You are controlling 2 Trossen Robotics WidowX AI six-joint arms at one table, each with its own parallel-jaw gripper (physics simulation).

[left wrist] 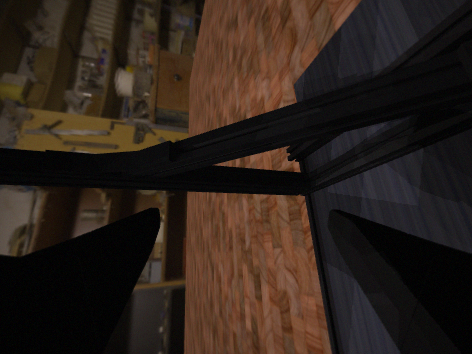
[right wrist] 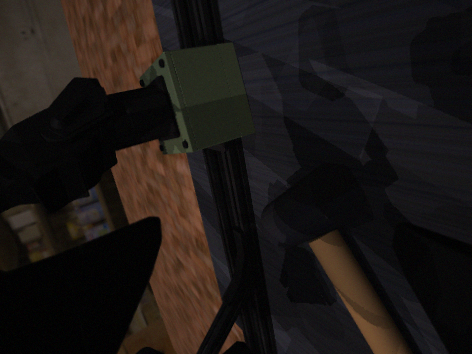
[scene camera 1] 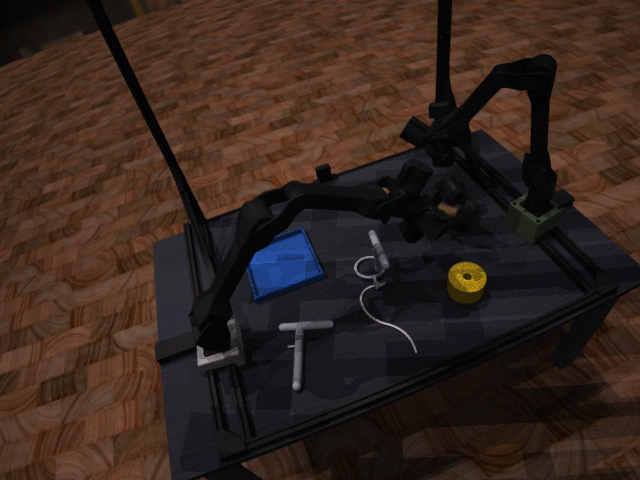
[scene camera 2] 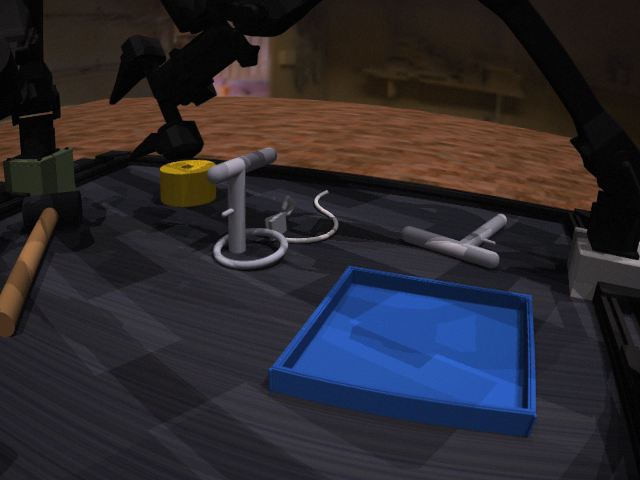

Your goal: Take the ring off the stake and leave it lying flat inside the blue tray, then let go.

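Pixels of known places: left gripper, fingertip midpoint: (left wrist: 245, 217); right gripper, fingertip midpoint: (right wrist: 277, 231) (scene camera 1: 452, 214) (scene camera 2: 121, 130); left arm's base, link origin: (right wrist: 162, 110) (scene camera 1: 536, 205) (scene camera 2: 37, 154); right arm's base, link origin: (scene camera 1: 216, 341) (scene camera 2: 612, 246).
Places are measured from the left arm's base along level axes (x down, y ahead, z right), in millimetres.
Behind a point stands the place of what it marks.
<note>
The grey-white ring (scene camera 1: 357, 267) @[x 66, y 479, z 154 mm] (scene camera 2: 250, 265) @[x 73, y 461, z 176 mm] lies flat on the table around the foot of the upright T-shaped stake (scene camera 1: 379, 253) @[x -27, y 443, z 91 mm] (scene camera 2: 236, 211) @[x 30, y 432, z 134 mm]. The blue tray (scene camera 1: 289, 286) @[x 61, y 658, z 198 mm] (scene camera 2: 403, 400) @[x 62, y 628, z 386 mm] lies to the ring's left in scene camera 1 and holds no ring. My right gripper (scene camera 1: 447, 217) @[x -52, y 238, z 71 mm] (scene camera 2: 122, 129) @[x -52, y 238, z 71 mm] (right wrist: 277, 231) @[x -52, y 238, z 71 mm] is open and empty, above the table, right of the stake in scene camera 1. My left gripper (scene camera 1: 442, 157) (left wrist: 245, 217) @[x -80, y 25, z 350 mm] is open and empty near the table's far edge, apart from the ring. Neither wrist view shows ring, stake or tray.
A yellow cylinder (scene camera 1: 466, 291) @[x 31, y 317, z -84 mm] (scene camera 2: 187, 187) @[x 50, y 306, z -11 mm] stands right of the stake in scene camera 1. A pale cord (scene camera 1: 387, 323) @[x 74, y 505, z -29 mm] (scene camera 2: 310, 240) @[x 75, y 507, z 84 mm] lies beside the ring. Another T-shaped piece (scene camera 1: 298, 356) @[x 60, y 726, z 5 mm] (scene camera 2: 449, 246) @[x 66, y 672, z 82 mm] lies on the table. A wooden-handled hammer (scene camera 2: 28, 273) @[x 55, y 244, z 307 mm] (right wrist: 355, 285) @[x 50, y 178, z 180 mm] lies near the right gripper.
</note>
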